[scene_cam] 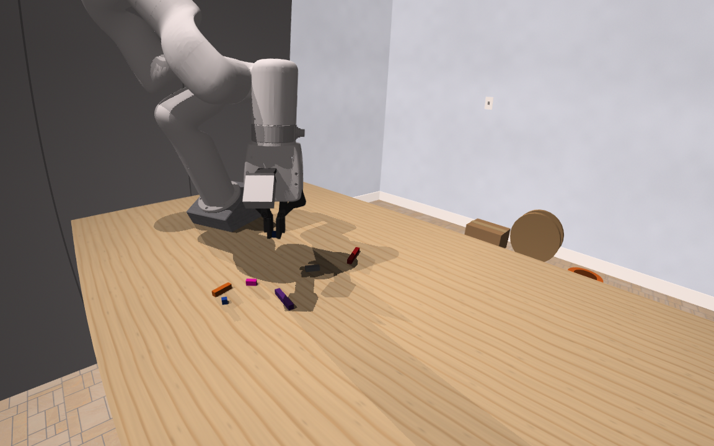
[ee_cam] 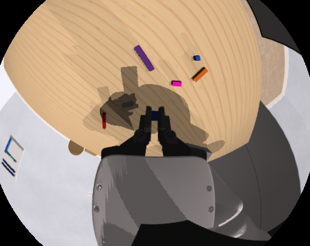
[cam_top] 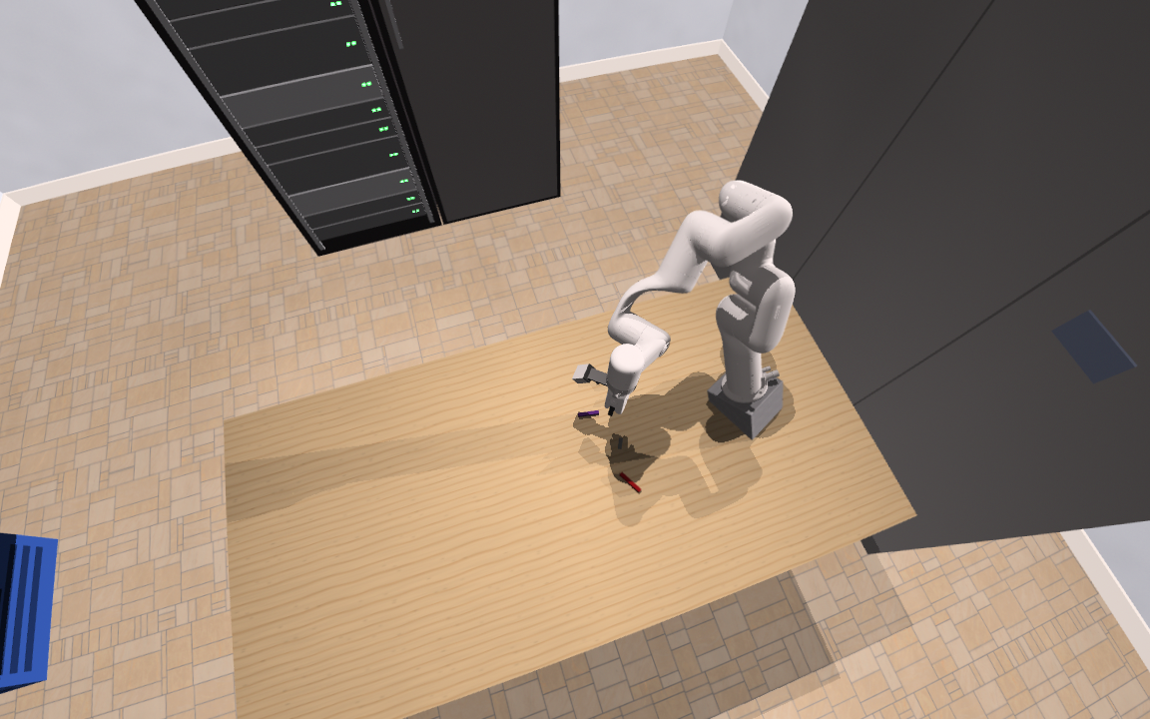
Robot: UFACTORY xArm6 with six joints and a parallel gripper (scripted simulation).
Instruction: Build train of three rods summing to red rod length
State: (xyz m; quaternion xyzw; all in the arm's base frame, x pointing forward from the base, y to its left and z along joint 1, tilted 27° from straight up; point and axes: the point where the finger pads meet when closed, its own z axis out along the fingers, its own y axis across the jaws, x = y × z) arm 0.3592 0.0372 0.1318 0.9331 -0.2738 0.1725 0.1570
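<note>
Now: the magenta rod 11 cm below my hand, 5 cm to the right of it and 2 cm behind it. From my hand the other things lie so: purple rod 11 cm below, 7 cm ahead, 2 cm to the right; orange rod 11 cm to the right, 11 cm below, 2 cm behind; grey rod 11 cm below, 8 cm to the left.
</note>
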